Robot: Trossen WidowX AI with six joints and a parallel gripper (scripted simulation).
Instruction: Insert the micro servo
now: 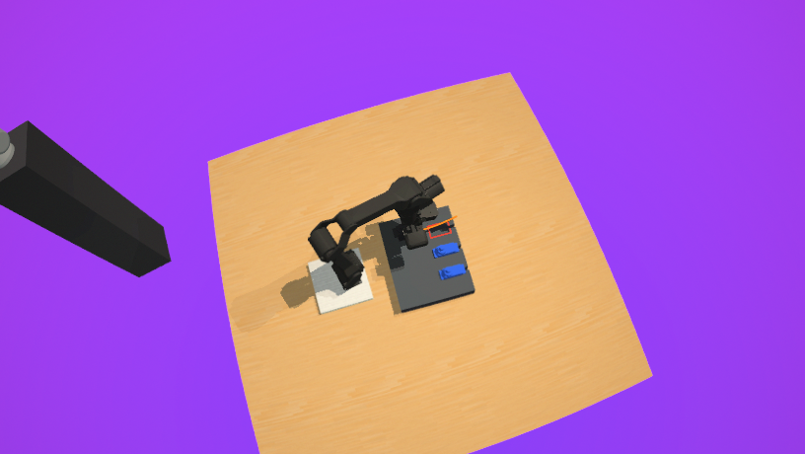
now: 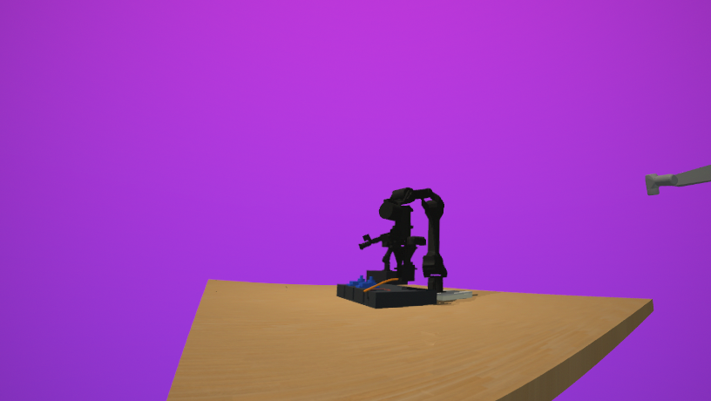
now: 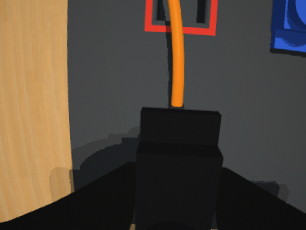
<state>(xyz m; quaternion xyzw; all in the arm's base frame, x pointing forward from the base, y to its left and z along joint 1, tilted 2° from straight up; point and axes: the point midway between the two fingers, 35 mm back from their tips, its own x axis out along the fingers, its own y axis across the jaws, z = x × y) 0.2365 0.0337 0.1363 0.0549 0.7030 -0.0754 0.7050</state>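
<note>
The dark grey deck lies 100 mm below my gripper tip, 70 mm to the right of it and 30 mm behind it.
</note>
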